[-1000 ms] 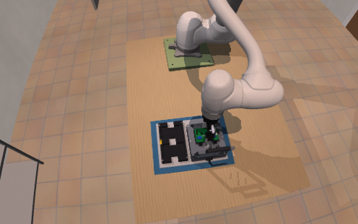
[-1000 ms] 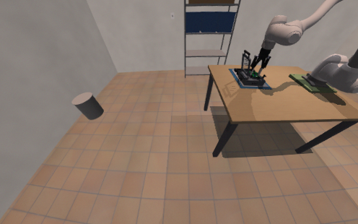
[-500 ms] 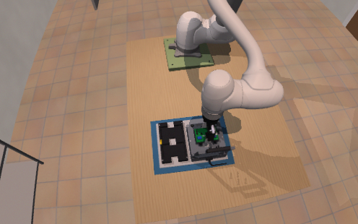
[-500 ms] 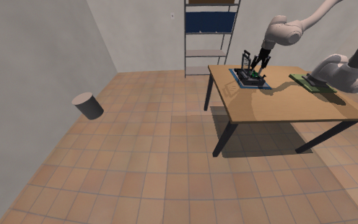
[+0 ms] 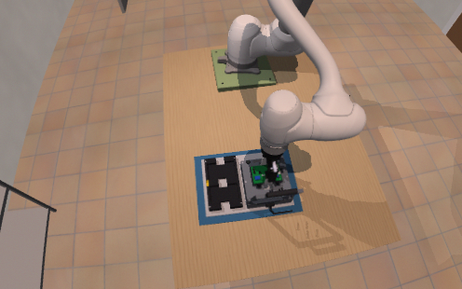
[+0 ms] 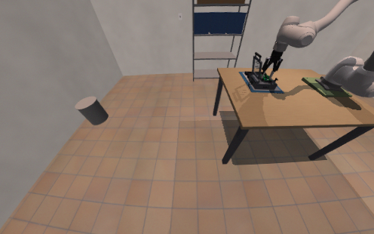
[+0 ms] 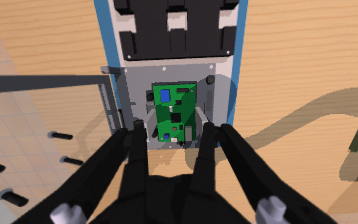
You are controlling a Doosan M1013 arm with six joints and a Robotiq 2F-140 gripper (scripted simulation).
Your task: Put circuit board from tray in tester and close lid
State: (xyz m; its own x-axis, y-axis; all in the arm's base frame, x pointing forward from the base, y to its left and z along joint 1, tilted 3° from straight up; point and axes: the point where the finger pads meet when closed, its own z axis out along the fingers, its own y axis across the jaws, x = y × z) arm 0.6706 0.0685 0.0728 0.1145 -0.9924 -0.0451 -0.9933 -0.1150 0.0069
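Now: the green circuit board 20 mm below my hand. Also, from my hand: tester lid (120 mm ahead, 10 mm to the left, 80 mm above); then pin plate (10 mm ahead, 10 mm to the left, 30 mm below).
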